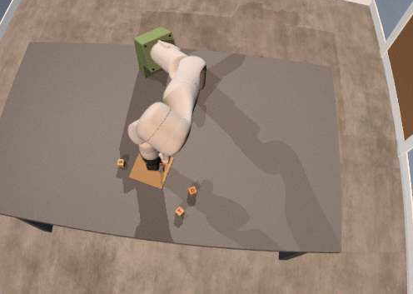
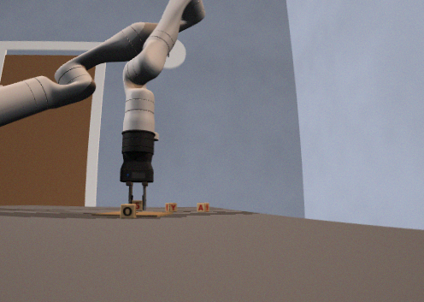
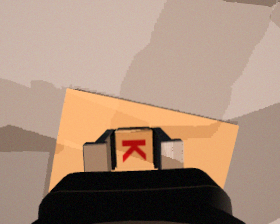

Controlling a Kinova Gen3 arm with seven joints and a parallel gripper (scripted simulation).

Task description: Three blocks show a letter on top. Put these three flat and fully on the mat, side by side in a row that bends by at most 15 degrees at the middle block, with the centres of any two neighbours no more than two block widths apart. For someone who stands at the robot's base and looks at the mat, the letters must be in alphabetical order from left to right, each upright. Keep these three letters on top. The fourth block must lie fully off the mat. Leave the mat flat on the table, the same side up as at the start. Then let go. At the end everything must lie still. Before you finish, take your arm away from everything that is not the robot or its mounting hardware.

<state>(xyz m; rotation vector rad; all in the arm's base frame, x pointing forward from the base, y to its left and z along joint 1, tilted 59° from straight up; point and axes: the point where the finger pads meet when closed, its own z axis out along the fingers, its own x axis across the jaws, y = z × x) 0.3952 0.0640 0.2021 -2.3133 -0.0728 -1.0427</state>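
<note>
The orange mat is 20 mm ahead of my hand, 40 mm to the right of it and 30 mm below it.
</note>
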